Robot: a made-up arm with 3 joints. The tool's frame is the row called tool. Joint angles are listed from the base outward. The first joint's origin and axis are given. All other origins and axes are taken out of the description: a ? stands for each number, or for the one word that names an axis. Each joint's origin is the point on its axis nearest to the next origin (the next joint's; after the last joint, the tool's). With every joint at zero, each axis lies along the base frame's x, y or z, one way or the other. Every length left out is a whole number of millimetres.
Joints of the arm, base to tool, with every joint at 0 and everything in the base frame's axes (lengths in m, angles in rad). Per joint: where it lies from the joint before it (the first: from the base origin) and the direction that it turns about. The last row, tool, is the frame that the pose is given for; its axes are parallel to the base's.
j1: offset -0.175 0 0.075 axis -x
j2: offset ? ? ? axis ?
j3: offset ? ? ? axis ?
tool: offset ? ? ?
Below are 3 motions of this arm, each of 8 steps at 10 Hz.
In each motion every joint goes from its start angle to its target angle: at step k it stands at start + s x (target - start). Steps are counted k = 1, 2, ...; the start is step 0. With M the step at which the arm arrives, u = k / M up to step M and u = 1 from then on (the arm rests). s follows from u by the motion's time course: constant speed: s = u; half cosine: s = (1 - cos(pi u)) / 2; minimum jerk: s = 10 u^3 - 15 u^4 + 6 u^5.
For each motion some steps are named. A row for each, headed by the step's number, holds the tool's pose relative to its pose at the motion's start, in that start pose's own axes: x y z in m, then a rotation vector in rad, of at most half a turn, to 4 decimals.
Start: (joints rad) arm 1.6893 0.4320 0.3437
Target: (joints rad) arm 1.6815 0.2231 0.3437
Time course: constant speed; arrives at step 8
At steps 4, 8:
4: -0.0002 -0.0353 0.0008 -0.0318 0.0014 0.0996
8: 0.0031 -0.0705 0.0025 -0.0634 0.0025 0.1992

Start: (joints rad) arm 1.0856 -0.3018 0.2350
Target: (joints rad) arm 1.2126 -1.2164 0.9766
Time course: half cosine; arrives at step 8
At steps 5, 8:
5: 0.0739 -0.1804 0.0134 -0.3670 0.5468 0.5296
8: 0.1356 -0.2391 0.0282 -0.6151 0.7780 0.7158

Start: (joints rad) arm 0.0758 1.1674 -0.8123
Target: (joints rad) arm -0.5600 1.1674 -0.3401
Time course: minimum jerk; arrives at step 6
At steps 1, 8:
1: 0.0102 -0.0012 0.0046 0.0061 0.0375 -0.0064
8: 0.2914 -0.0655 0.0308 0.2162 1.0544 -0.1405

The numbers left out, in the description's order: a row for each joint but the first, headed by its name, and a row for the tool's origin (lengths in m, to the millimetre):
j2: xyz 0 0.075 0.086, axis -z
j3: xyz -0.363 0.019 0, axis +y
tool: xyz 0.012 0 0.055

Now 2 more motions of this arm.
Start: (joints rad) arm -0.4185 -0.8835 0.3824
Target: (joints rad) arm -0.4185 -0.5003 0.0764
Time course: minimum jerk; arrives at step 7
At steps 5, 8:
5: 0.0080 0.1099 0.0104 0.0818 -0.2594 -0.3183
8: 0.0128 0.1283 0.0131 0.0875 -0.3022 -0.3746

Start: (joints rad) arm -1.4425 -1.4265 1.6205
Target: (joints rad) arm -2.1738 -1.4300 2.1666
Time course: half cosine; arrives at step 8
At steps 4, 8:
4: 0.1019 -0.0013 -0.0059 -0.0113 -0.0889 0.0508
8: 0.1991 0.0035 0.0260 -0.0354 -0.1783 0.0955

